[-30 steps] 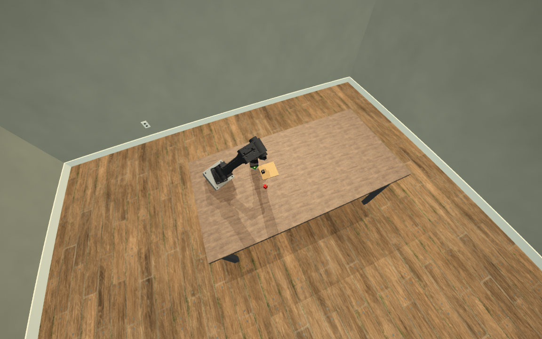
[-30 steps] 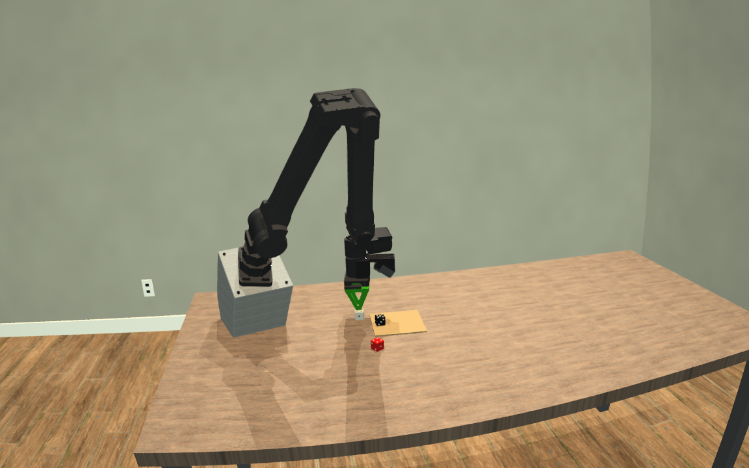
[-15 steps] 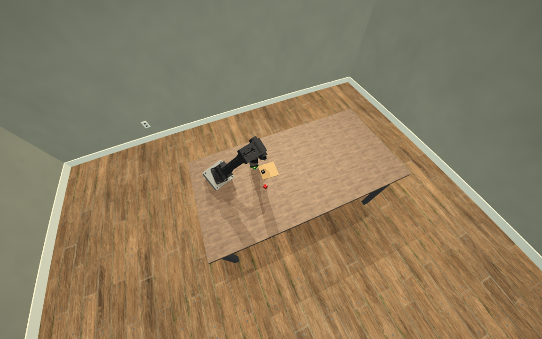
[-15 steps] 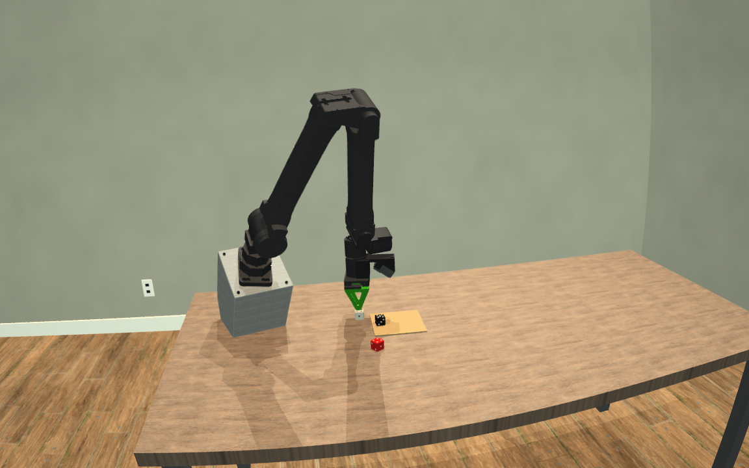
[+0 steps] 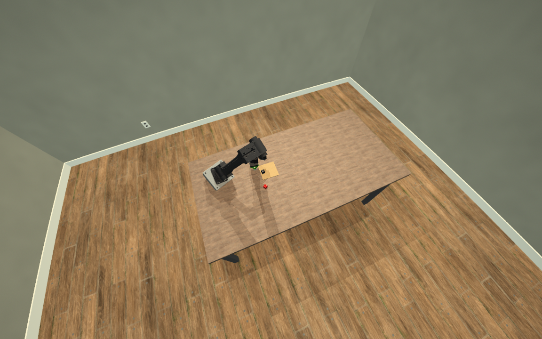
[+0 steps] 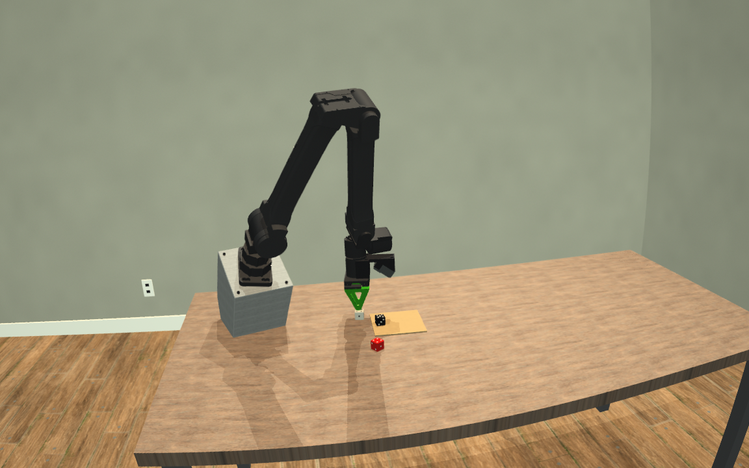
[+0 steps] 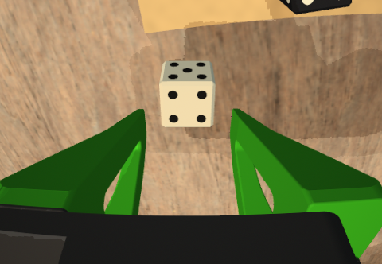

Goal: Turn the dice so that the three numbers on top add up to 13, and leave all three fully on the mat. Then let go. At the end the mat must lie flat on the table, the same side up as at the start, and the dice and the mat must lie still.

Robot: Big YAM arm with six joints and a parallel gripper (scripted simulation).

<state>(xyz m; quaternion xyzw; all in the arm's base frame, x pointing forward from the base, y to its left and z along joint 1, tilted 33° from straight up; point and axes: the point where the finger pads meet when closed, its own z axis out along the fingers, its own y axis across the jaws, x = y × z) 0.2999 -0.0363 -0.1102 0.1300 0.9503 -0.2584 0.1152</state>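
Right now my hand is 3 cm above the white die. From my hand the other things lie so: tan mat (9 cm ahead, 7 cm to the right, 4 cm below); black die (7 cm to the right, 4 cm ahead, 3 cm below); red die (19 cm to the right, 3 cm below, 1 cm behind).
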